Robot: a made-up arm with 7 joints.
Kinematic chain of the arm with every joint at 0, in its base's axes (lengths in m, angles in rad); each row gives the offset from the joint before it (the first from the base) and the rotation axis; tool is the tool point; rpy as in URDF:
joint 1: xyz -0.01 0 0.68 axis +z
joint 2: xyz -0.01 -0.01 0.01 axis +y
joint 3: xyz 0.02 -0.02 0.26 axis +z
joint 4: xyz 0.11 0.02 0 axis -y
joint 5: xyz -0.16 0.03 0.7 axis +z
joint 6: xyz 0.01 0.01 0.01 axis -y
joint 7: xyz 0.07 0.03 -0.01 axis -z
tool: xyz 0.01 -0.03 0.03 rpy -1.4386 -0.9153 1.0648
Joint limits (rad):
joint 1: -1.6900..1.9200
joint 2: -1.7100..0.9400
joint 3: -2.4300..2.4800
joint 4: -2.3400..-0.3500
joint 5: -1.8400..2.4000
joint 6: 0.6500..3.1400
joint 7: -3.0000..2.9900
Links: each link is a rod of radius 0.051 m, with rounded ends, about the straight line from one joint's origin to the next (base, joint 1, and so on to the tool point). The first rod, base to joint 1, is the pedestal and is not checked.
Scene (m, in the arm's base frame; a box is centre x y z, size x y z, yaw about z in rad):
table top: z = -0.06
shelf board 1: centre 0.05 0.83 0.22 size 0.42 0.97 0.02 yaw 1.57
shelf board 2: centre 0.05 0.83 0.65 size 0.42 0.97 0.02 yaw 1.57
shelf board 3: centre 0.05 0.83 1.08 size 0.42 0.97 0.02 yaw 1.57
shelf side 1: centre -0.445 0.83 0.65 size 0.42 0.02 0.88 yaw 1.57
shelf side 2: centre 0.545 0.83 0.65 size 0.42 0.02 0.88 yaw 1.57
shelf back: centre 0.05 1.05 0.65 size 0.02 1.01 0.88 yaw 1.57
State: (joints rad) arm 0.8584 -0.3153 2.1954 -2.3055 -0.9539 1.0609 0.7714
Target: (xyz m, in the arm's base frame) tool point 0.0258 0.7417 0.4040
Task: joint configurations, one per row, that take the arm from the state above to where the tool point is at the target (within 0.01 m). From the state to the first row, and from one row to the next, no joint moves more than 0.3 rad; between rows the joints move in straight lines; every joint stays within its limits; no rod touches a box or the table.
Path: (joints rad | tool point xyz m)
1: 0.5765 -0.3530 2.2117 -2.3170 -0.9734 1.0335 0.7081 | -0.6491 0.2577 0.3763
2: 0.2946 -0.3907 2.2281 -2.3285 -0.9928 1.0061 0.6448 | -0.5386 0.4192 0.3521
3: 0.0128 -0.4284 2.2444 -2.3400 -1.0123 0.9787 0.5815 | -0.3883 0.5400 0.3285
4: -0.1283 -0.6512 2.0928 -2.2602 -0.9885 1.0586 0.6021 | -0.1852 0.6692 0.3439
5: -0.2693 -0.8740 1.9412 -2.1805 -0.9647 1.1384 0.6228 | 0.0258 0.7417 0.4040

